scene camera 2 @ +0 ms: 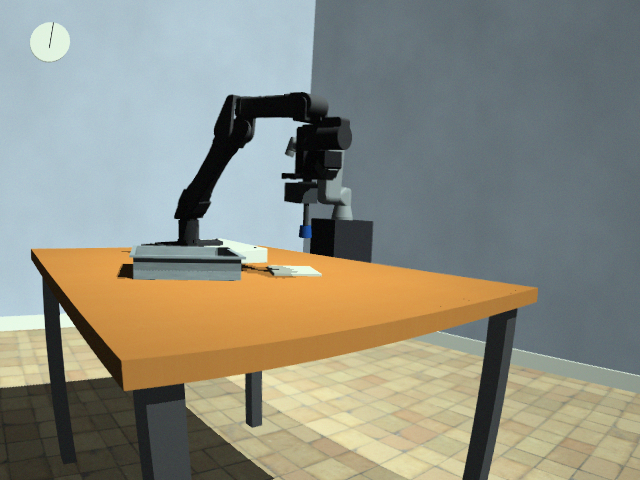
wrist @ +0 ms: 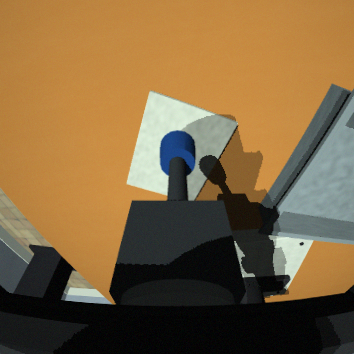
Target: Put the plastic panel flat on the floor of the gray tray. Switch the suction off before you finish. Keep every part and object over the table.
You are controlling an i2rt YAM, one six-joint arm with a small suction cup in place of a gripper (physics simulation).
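Frame: origin at the arm's base, x back, y right, z up, level; metres.
Where they show: hand at its tool point: point(scene camera 2: 305, 237) point(wrist: 177, 146); arm's base at its link origin: point(scene camera 2: 189, 245) point(wrist: 245, 283).
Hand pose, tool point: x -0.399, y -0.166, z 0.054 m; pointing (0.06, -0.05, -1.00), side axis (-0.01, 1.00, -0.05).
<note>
Each offset is from my tool point to the top centre of the thing.
The plastic panel @(dx +0.065, dy -0.006, dz -0.083 m) point(scene camera 2: 307, 270) point(wrist: 157, 112) is a thin, pale, four-sided plate lying flat on the table beside the gray tray @(dx +0.081, dy +0.266, dz -0.038 m) point(scene camera 2: 186, 271) point(wrist: 320, 227). Part of the panel is in the arm's shadow. The tray has raised walls; in the wrist view part of its floor shows at the right. My gripper, a blue suction cup point(scene camera 2: 305, 231) point(wrist: 177, 152) on a dark rod, is open and holds nothing. It points down and hangs above the panel with a visible gap in the scene view. In the wrist view the cup hides part of the panel's middle.
A low white block point(scene camera 2: 255, 254) point(wrist: 302, 252) with a small dark hole stands behind the tray, near the arm's base point(scene camera 2: 188, 232). The tray's near wall faces the scene camera. A second, light gray arm point(scene camera 2: 330, 192) stands on a dark pedestal point(scene camera 2: 351, 240) beyond the table.
</note>
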